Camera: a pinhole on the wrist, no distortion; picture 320 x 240 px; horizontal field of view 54.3 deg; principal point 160.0 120.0 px. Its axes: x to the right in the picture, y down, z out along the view. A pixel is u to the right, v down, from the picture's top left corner.
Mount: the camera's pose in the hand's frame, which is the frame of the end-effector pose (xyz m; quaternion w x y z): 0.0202 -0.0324 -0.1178 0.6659 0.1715 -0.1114 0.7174
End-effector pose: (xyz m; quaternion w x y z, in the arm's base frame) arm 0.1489 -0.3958 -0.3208 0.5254 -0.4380 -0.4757 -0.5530
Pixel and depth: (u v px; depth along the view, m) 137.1 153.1 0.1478
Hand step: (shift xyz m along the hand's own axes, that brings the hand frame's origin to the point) 0.0196 -0.1011 0.0144
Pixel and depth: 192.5 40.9 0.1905
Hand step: 0.0857 -0.0839 0.0613
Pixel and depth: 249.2 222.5 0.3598
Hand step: -0.0677 -0.0882 0.2606
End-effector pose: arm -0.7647 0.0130 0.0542 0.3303 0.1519 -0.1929 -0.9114
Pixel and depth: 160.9 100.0 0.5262
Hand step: 0.1051 -0.2323 0.3627
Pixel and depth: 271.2 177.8 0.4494
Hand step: -0.0273 -0.0673 0.3629
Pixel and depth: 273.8 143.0 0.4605
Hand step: 0.0224 -0.0601 0.3728
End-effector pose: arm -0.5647 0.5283 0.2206 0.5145 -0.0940 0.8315 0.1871
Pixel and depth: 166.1 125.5 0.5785
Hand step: 0.0660 -0.2475 0.4175
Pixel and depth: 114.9 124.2 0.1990
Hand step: 0.0385 -0.1363 0.0534
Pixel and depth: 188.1 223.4 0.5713
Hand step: -0.1149 -0.2237 0.4390
